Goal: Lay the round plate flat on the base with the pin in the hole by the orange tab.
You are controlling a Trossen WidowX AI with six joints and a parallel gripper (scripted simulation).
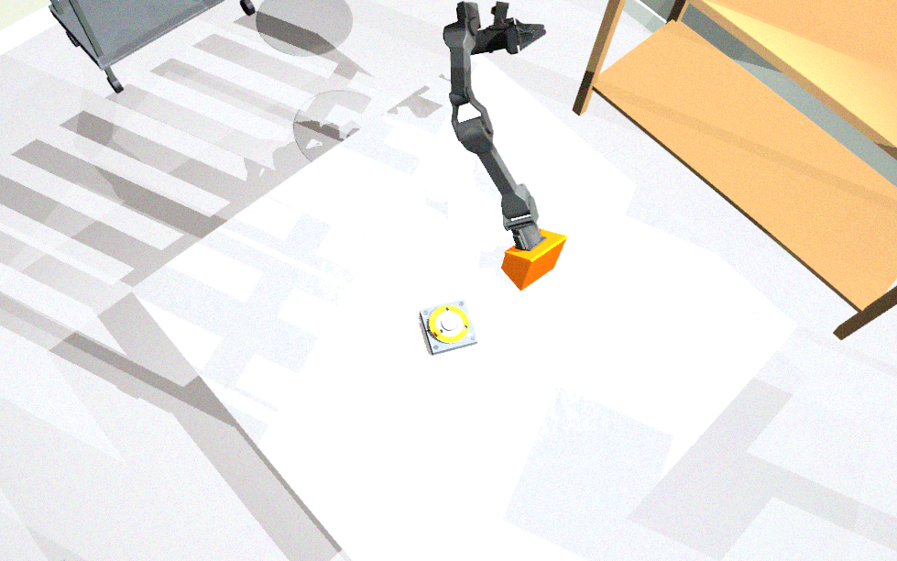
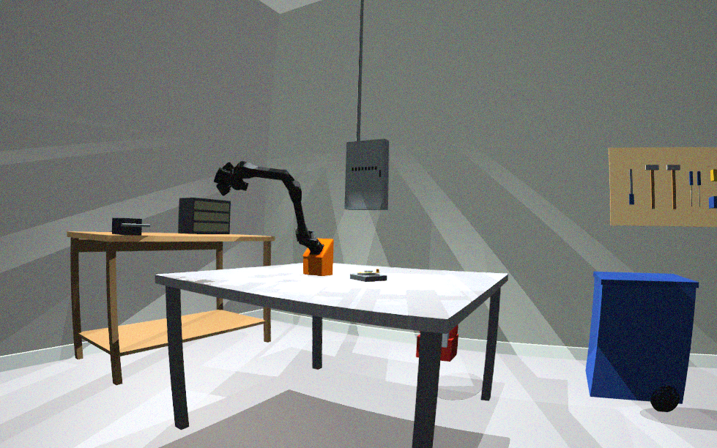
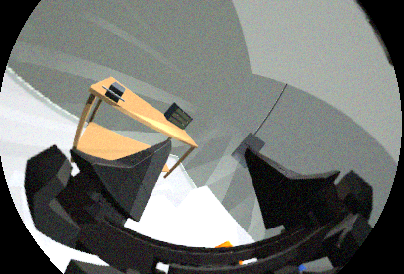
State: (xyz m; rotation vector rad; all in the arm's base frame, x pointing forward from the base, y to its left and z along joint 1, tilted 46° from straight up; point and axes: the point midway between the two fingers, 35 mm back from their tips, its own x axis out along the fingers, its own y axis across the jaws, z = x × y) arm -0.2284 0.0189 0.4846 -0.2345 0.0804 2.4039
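My gripper tip is 57 cm short of the square grey base, 44 cm above it and 32 cm to the right of it.
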